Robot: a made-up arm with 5 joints. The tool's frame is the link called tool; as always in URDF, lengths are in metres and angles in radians.
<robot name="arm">
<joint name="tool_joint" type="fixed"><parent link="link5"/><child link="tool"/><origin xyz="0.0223 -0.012 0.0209" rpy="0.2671 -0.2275 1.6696"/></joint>
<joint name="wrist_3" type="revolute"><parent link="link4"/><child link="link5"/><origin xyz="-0.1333 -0.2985 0.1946" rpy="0 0 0"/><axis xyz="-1 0 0"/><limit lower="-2.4" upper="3.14"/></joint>
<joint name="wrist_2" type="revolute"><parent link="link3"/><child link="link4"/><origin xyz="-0.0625 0.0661 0.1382" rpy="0 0 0"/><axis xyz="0 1 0"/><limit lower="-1.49" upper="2.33"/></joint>
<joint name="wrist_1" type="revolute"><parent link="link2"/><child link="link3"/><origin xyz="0.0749 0.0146 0.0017" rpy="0 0 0"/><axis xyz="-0.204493 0.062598 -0.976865"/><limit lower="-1.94" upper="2.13"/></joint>
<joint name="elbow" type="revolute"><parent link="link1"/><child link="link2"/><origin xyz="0.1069 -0.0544 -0.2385" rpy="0 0 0"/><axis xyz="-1 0 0"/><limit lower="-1.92" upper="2.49"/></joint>
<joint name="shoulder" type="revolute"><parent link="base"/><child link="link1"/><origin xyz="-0.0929 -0.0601 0.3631" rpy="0 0 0"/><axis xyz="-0.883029 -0.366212 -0.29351"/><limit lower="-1.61" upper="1.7"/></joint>
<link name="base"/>
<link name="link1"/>
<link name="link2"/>
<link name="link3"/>
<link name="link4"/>
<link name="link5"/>
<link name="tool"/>
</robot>
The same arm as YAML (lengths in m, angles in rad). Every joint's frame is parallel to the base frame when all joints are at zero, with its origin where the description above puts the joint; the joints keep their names.
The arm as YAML. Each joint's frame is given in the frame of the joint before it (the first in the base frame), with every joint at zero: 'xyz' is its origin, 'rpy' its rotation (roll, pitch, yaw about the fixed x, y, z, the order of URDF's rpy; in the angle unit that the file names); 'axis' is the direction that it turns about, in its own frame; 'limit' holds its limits. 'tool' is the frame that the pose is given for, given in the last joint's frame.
units:
  length: m
  angle: rad
joints:
  - name: shoulder
    type: revolute
    origin:
      xyz: [-0.0929, -0.0601, 0.3631]
      rpy: [0.0, 0.0, 0.0]
    axis: [-0.883029, -0.366212, -0.29351]
    limit:
      lower: -1.61
      upper: 1.7
  - name: elbow
    type: revolute
    origin:
      xyz: [0.1069, -0.0544, -0.2385]
      rpy: [0.0, 0.0, 0.0]
    axis: "-x"
    limit:
      lower: -1.92
      upper: 2.49
  - name: wrist_1
    type: revolute
    origin:
      xyz: [0.0749, 0.0146, 0.0017]
      rpy: [0.0, 0.0, 0.0]
    axis: [-0.204493, 0.062598, -0.976865]
    limit:
      lower: -1.94
      upper: 2.13
  - name: wrist_2
    type: revolute
    origin:
      xyz: [-0.0625, 0.0661, 0.1382]
      rpy: [0.0, 0.0, 0.0]
    axis: "+y"
    limit:
      lower: -1.49
      upper: 2.33
  - name: wrist_3
    type: revolute
    origin:
      xyz: [-0.1333, -0.2985, 0.1946]
      rpy: [0.0, 0.0, 0.0]
    axis: "-x"
    limit:
      lower: -2.4
      upper: 3.14
tool:
  origin:
    xyz: [0.0223, -0.012, 0.0209]
    rpy: [0.2671, -0.2275, 1.6696]

